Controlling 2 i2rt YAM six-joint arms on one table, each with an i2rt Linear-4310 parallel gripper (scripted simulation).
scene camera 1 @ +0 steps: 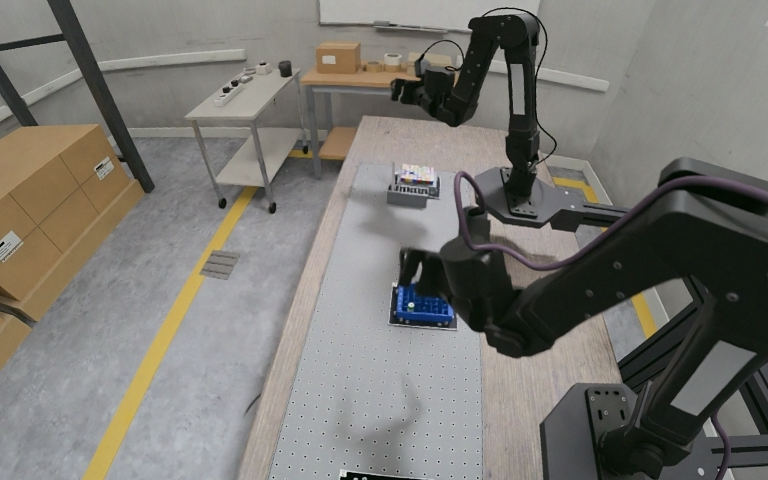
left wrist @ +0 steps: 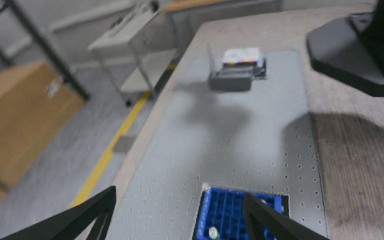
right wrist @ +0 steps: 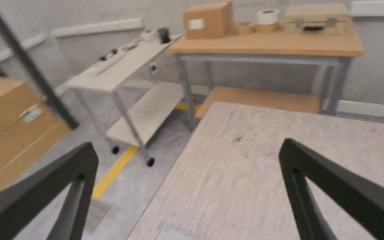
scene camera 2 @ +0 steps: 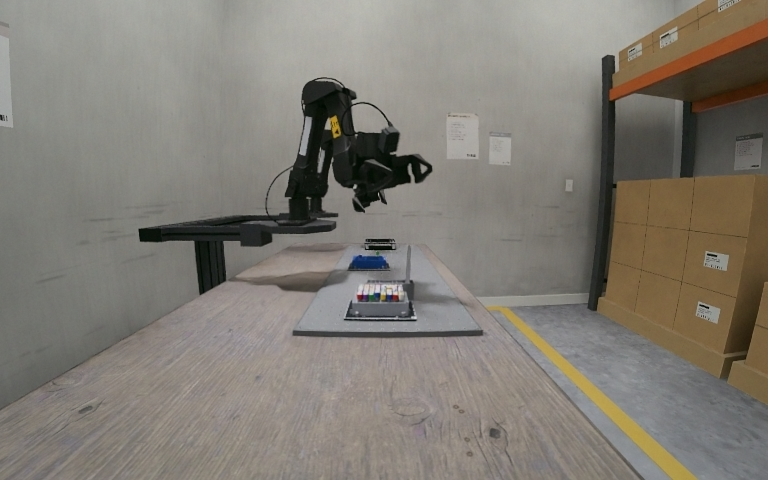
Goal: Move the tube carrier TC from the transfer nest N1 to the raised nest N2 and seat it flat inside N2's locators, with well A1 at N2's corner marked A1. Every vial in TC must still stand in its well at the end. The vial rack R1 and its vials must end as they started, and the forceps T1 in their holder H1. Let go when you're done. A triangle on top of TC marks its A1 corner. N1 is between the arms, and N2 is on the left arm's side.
Labels:
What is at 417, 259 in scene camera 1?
My left gripper.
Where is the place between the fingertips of my right gripper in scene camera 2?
At 414, 171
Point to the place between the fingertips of my right gripper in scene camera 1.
404, 84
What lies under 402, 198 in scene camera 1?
A grey holder.

